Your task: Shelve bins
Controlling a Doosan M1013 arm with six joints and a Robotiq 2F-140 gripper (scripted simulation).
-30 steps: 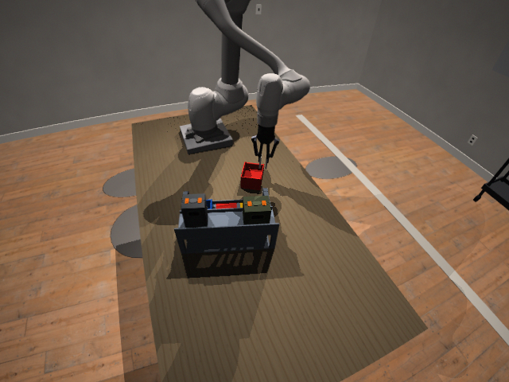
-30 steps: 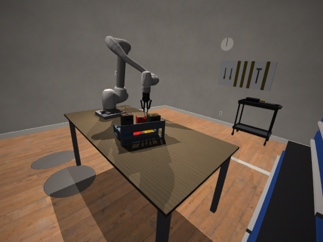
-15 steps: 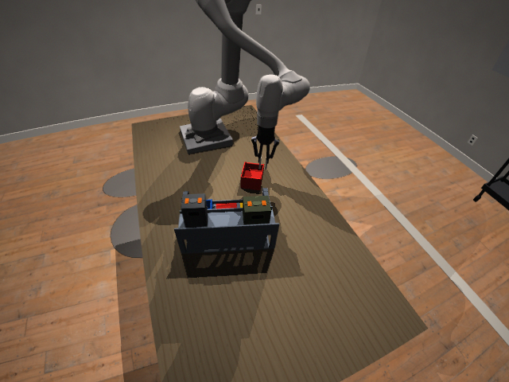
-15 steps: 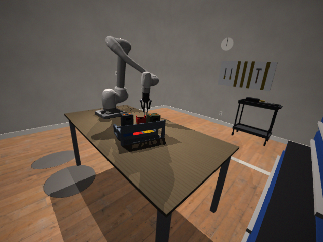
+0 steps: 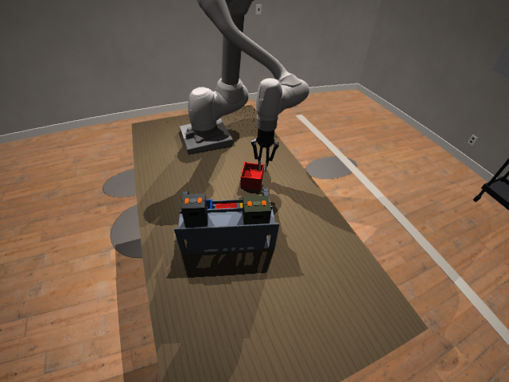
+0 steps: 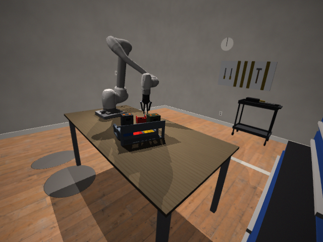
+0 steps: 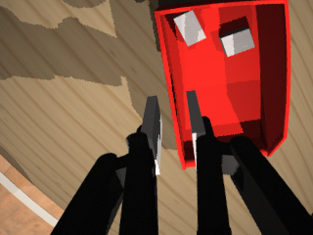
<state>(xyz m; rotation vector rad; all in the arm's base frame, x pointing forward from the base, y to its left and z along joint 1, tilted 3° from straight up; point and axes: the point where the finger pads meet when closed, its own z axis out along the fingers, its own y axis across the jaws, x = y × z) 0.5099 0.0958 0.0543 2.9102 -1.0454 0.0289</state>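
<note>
My hand is 3 cm past the red bin, 3 cm to the left of it and 6 cm above it. Round my hand: green toolbox 28 cm ahead, 22 cm to the right, 5 cm above; then dark box 17 cm ahead, 42 cm to the right, 6 cm above; then blue bin 9 cm ahead, 38 cm to the right, 6 cm below.
</note>
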